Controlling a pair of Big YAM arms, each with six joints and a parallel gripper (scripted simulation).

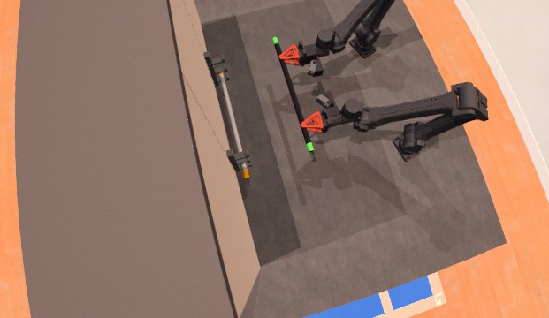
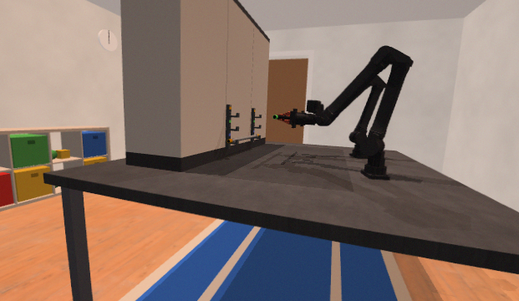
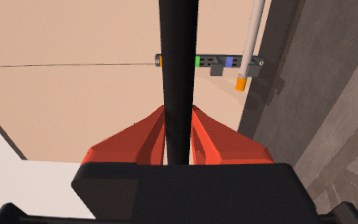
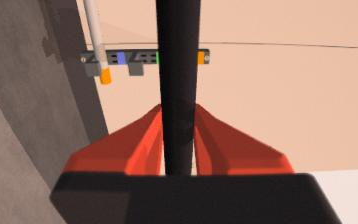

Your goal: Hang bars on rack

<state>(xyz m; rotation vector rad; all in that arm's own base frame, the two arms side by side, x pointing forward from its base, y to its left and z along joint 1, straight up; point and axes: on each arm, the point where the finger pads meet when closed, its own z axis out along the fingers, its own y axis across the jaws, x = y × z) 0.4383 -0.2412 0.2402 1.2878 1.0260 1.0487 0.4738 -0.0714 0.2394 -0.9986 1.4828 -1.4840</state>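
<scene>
My left hand is 150 mm to the left of the black bar. From my left hand the other things lie so: beige wall unit (440 mm ahead, 150 mm to the right, 210 mm above); silver bar (250 mm ahead, 150 mm to the right, 140 mm below).
</scene>
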